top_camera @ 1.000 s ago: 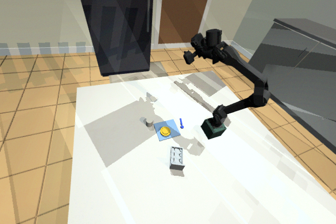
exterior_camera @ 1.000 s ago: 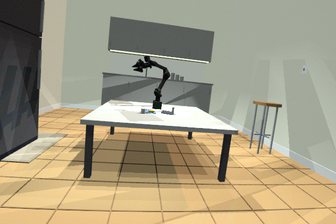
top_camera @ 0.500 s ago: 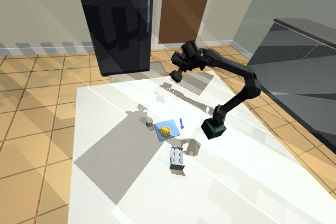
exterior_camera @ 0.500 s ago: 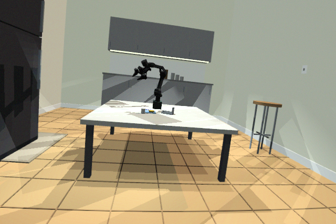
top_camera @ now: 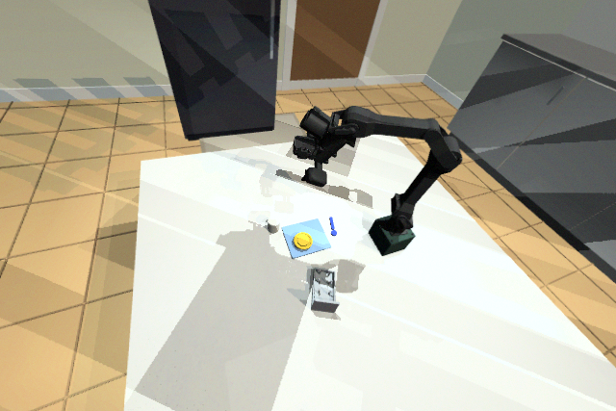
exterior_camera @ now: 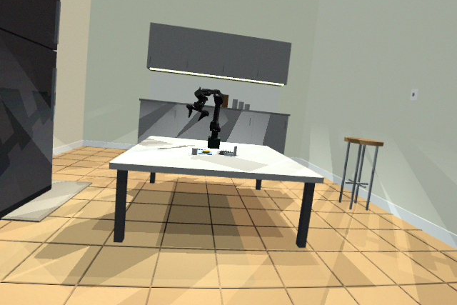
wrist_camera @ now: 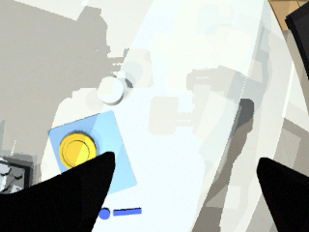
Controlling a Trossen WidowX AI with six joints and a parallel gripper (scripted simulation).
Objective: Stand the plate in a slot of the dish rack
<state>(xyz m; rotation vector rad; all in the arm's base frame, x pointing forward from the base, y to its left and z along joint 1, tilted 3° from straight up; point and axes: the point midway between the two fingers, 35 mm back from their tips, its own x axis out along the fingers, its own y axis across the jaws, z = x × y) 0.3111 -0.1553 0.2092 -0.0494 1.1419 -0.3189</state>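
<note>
My gripper tip is 120 mm to the right of the yellow plate and 240 mm above it. The rest, counted from my gripper tip: blue spoon: 140 mm behind, 80 mm to the left, 260 mm below; grey dish rack: 40 mm behind, 300 mm to the left, 240 mm below; white cup: 90 mm ahead, 50 mm to the left, 230 mm below.
</note>
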